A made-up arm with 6 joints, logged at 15 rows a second.
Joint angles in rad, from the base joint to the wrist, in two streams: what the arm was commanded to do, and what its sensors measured. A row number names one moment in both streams.
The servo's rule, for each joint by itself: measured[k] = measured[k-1] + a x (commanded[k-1-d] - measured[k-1]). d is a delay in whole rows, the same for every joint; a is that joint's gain. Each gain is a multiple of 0.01, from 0.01 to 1. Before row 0 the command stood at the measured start. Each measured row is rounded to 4 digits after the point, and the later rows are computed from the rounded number. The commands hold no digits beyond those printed.
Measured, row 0:
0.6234 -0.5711 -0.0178 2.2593 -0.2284 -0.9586
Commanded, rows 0 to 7:
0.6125 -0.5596 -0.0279 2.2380 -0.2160 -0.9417
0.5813 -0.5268 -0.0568 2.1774 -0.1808 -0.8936
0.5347 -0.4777 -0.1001 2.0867 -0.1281 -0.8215
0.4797 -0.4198 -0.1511 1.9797 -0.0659 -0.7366
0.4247 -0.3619 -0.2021 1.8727 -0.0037 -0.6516
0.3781 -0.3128 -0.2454 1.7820 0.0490 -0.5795
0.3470 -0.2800 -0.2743 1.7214 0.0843 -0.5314
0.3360 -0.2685 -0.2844 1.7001 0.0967 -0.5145
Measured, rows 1 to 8:
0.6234 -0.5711 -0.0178 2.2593 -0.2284 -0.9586
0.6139 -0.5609 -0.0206 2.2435 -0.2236 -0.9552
0.5855 -0.5306 -0.0307 2.1946 -0.2069 -0.9429
0.5413 -0.4835 -0.0501 2.1148 -0.1762 -0.9186
0.4877 -0.4268 -0.0784 2.0148 -0.1332 -0.8822
0.4329 -0.3690 -0.1130 1.9096 -0.0827 -0.8361
0.3852 -0.3190 -0.1501 1.8152 -0.0313 -0.7848
0.3520 -0.2843 -0.1849 1.7458 0.0138 -0.7341
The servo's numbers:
d 1
a 0.87 0.89 0.28 0.74 0.39 0.20

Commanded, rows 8 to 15:
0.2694 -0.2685 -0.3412 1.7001 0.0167 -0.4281
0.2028 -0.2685 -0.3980 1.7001 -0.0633 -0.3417
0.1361 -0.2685 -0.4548 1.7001 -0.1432 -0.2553
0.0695 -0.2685 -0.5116 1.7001 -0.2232 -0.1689
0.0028 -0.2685 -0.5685 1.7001 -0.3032 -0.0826
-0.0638 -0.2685 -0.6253 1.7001 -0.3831 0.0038
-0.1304 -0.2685 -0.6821 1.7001 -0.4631 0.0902
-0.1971 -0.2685 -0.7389 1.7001 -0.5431 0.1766
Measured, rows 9 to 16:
0.3381 -0.2702 -0.2128 1.7120 0.0461 -0.6902
0.2783 -0.2687 -0.2488 1.7032 0.0346 -0.6378
0.2126 -0.2685 -0.2906 1.7009 -0.0036 -0.5786
0.1460 -0.2685 -0.3366 1.7003 -0.0580 -0.5139
0.0794 -0.2685 -0.3856 1.7002 -0.1224 -0.4449
0.0128 -0.2685 -0.4368 1.7001 -0.1929 -0.3724
-0.0538 -0.2685 -0.4896 1.7001 -0.2671 -0.2972
-0.1204 -0.2685 -0.5435 1.7001 -0.3435 -0.2197

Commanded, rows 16 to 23:
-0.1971 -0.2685 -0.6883 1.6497 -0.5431 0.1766
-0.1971 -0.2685 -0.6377 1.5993 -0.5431 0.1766
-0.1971 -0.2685 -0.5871 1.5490 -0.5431 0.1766
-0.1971 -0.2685 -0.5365 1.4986 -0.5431 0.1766
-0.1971 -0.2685 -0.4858 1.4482 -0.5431 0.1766
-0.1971 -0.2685 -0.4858 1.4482 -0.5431 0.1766
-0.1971 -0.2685 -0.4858 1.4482 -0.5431 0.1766
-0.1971 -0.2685 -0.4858 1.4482 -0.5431 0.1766
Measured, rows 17 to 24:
-0.1871 -0.2685 -0.5982 1.7001 -0.4213 -0.1404
-0.1958 -0.2685 -0.6234 1.6628 -0.4688 -0.0770
-0.1969 -0.2685 -0.6274 1.6158 -0.4978 -0.0263
-0.1971 -0.2685 -0.6161 1.5664 -0.5155 0.0143
-0.1971 -0.2685 -0.5938 1.5162 -0.5263 0.0468
-0.1971 -0.2685 -0.5636 1.4659 -0.5329 0.0728
-0.1971 -0.2685 -0.5418 1.4528 -0.5369 0.0936
-0.1971 -0.2685 -0.5261 1.4494 -0.5393 0.1102

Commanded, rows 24 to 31:
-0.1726 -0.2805 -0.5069 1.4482 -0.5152 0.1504
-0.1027 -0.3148 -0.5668 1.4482 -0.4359 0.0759
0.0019 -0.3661 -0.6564 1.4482 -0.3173 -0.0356
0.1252 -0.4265 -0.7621 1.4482 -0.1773 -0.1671
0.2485 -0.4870 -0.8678 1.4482 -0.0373 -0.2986
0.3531 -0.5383 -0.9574 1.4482 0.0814 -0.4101
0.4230 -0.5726 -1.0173 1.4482 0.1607 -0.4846
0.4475 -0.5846 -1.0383 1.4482 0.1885 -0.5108
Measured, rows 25 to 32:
-0.1971 -0.2685 -0.5148 1.4485 -0.5408 0.1235
-0.1758 -0.2792 -0.5126 1.4483 -0.5308 0.1289
-0.1122 -0.3109 -0.5278 1.4482 -0.4938 0.1183
-0.0129 -0.3600 -0.5638 1.4482 -0.4250 0.0875
0.1072 -0.4192 -0.6193 1.4482 -0.3284 0.0366
0.2301 -0.4795 -0.6889 1.4482 -0.2149 -0.0304
0.3371 -0.5318 -0.7641 1.4482 -0.0993 -0.1063
0.4118 -0.5681 -0.8350 1.4482 0.0021 -0.1820

